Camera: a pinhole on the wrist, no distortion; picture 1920 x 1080 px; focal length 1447.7 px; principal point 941.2 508.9 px. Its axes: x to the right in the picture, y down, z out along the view. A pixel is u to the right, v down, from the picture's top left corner.
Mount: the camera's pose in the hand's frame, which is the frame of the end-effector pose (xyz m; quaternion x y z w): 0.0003 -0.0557 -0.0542 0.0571 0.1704 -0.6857 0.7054
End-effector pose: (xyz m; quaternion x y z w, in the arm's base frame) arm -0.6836 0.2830 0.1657 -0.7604 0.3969 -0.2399 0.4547
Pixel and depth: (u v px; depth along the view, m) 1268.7 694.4 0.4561
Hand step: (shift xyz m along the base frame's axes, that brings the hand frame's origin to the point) 0.4284 0.1369 0.1037
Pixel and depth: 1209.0 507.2 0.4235
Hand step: 0.3706 0.1739 0.0828
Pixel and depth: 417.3 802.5 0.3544
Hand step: 0.3122 0.0597 -0.1076
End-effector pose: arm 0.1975 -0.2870 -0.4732 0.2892 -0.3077 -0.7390 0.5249
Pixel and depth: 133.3 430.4 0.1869
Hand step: -0.1320 0.0082 0.0856
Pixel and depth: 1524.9 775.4 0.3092
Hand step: -0.3303 -0.0041 -0.0944
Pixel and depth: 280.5 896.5 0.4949
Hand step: -0.3990 -0.1341 0.2817
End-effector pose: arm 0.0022 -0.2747 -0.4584 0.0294 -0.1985 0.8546 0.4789
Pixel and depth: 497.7 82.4 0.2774
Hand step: 0.0403 -0.0878 0.2374
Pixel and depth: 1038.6 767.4 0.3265
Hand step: 0.0534 0.0843 0.2977
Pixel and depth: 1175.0 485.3 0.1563
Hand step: 0.0827 0.0473 0.1232
